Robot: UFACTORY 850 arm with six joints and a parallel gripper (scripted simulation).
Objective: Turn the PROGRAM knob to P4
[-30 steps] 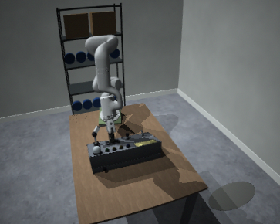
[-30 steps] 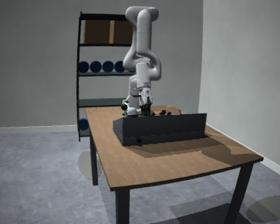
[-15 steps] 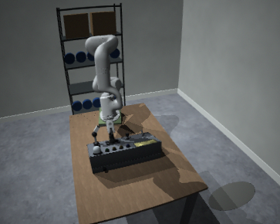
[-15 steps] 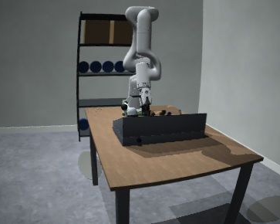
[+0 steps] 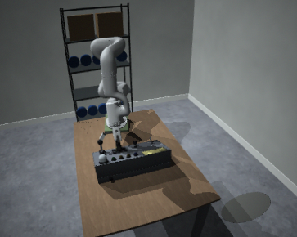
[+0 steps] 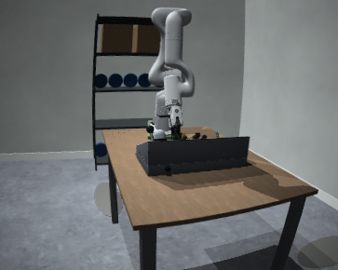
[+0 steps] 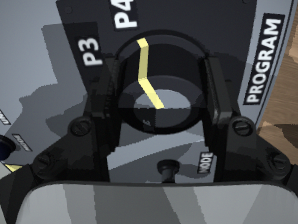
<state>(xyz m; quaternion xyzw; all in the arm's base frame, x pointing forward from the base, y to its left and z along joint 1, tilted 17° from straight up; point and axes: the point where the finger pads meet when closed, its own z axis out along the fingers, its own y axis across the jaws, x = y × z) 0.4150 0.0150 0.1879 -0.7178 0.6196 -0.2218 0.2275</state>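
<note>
My hand is 7 cm to the right of the dark console, 3 cm above it and 2 cm short of it. The rest, counted from my hand: black ball-topped lever: 12 cm to the right, 1 cm above; mode knob: 12 cm to the left, 2 cm behind.
</note>
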